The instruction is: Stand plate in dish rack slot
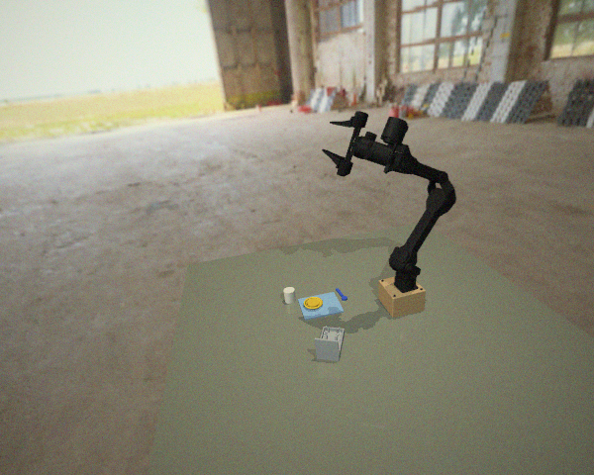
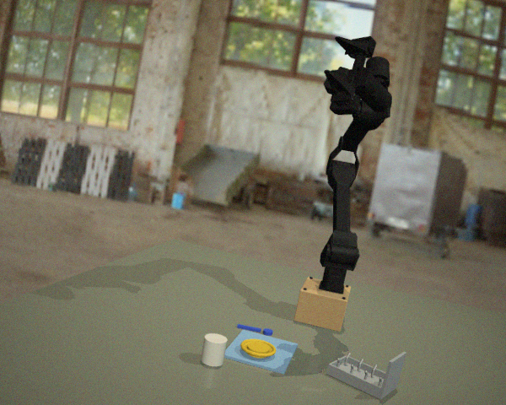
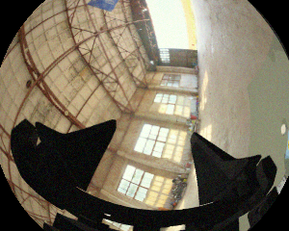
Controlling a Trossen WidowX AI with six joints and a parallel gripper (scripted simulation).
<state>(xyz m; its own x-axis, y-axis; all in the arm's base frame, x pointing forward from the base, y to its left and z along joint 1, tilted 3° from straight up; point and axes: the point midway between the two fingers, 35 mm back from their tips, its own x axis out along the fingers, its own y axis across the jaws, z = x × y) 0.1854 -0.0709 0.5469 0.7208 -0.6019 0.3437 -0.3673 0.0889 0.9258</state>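
Right now my gripper tip is 620 mm above the yellow plate, 80 mm short of it and 30 mm to the left of it. The rest, counted from my gripper tip: light blue mat: 630 mm below, 60 mm ahead, 20 mm to the right; white cylinder: 610 mm below, 160 mm ahead, 100 mm to the right; grey dish rack: 610 mm below, 190 mm to the left, 90 mm ahead.
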